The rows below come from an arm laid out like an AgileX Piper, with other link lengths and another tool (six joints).
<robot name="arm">
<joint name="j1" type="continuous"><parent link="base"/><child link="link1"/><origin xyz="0 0 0.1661" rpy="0 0 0"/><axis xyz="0 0 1"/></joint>
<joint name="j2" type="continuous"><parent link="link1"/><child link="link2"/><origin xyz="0 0 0" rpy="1.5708 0 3.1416"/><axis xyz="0 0 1"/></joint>
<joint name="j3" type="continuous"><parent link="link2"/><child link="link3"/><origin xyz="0.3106 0.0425 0" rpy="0 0 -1.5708"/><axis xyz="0 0 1"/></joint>
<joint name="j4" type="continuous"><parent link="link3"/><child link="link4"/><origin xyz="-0.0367 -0.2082 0" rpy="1.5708 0 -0.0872"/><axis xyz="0 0 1"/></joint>
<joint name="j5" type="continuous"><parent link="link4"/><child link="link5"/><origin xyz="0 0 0" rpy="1.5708 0 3.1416"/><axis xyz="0 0 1"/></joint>
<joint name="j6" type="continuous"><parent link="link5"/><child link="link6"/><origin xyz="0 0.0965 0" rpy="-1.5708 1.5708 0"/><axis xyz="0 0 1"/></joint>
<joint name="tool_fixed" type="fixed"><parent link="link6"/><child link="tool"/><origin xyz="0.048 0.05 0.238" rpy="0 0.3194 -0.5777"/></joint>
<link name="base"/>
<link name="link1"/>
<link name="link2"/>
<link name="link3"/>
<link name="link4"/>
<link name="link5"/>
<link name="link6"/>
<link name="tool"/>
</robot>
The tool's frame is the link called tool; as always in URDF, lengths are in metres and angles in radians. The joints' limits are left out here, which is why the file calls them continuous.
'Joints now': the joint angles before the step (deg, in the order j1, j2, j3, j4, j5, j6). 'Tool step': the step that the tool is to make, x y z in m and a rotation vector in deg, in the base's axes. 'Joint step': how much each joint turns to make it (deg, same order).
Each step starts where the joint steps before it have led.
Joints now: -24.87 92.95 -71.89 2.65 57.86 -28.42
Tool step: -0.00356 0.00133 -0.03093 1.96 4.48 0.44
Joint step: -0.02 5.43 -0.07 0.02 -0.45 -0.50
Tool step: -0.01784 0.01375 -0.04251 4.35 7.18 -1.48
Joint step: 0.00 7.33 0.01 0.84 0.95 1.18
